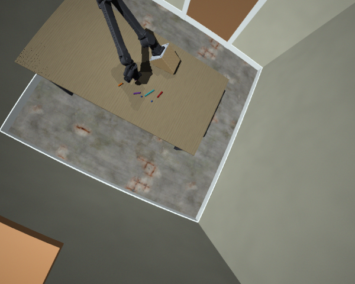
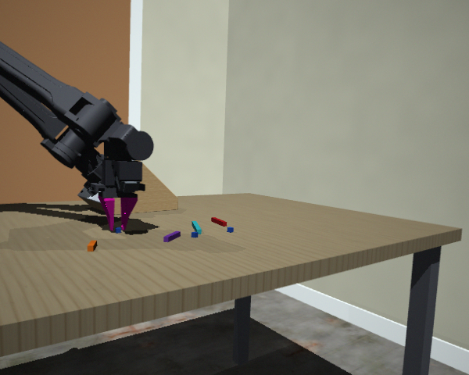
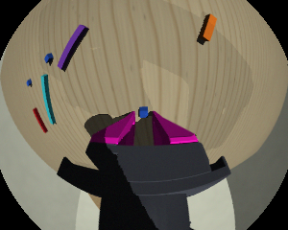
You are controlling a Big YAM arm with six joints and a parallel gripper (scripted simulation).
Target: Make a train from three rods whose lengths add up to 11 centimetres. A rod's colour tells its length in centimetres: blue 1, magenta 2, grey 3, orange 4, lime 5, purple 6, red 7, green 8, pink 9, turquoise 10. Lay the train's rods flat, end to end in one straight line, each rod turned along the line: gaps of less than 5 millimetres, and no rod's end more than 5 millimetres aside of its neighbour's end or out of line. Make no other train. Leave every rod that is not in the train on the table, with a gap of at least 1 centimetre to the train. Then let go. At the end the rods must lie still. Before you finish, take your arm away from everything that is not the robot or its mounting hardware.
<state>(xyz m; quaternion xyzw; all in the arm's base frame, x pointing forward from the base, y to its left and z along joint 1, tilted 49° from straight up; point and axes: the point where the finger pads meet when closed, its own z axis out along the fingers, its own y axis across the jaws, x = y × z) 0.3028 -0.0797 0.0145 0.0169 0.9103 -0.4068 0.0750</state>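
Now: hand 120 mm short of the orange rod, 80 mm to the left of it and 10 mm above it. Round my hand: turquoise rod: 170 mm to the left, 50 mm ahead, 10 mm below; then purple rod: 110 mm ahead, 80 mm to the left, 10 mm below; then red rod: 250 mm to the left, 10 mm below, 10 mm ahead.
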